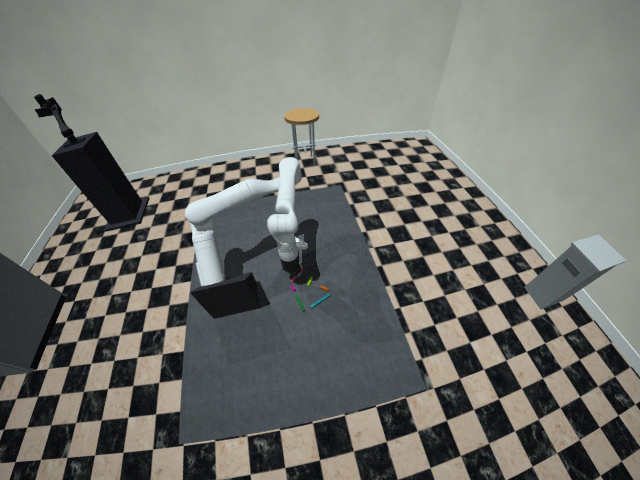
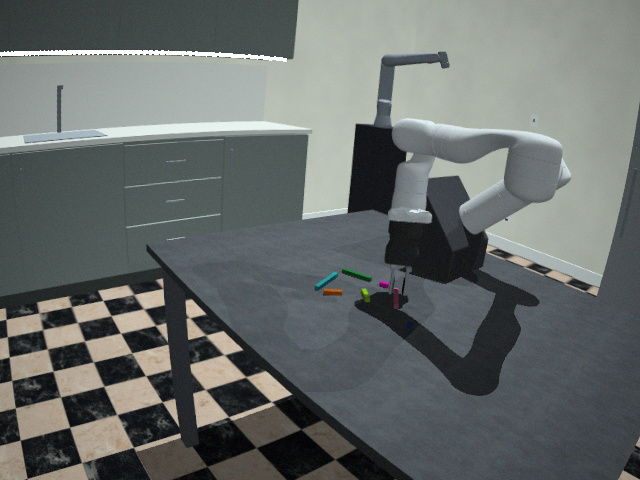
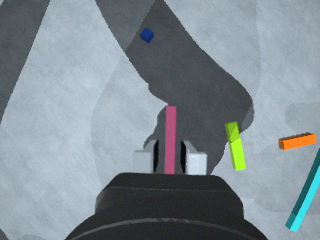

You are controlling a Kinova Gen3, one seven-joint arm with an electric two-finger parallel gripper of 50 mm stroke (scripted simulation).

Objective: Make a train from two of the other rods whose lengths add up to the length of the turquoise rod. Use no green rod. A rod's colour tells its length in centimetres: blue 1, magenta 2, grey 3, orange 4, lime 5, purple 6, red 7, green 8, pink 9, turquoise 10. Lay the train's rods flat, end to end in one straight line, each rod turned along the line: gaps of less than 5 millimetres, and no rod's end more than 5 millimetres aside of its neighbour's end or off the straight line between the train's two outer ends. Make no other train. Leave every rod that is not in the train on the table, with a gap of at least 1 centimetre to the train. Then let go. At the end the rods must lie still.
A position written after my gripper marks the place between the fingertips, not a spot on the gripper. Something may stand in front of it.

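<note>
My gripper [image 2: 397,292] is visible to me, and I can see the gripper [image 3: 169,151] here as well.
</note>
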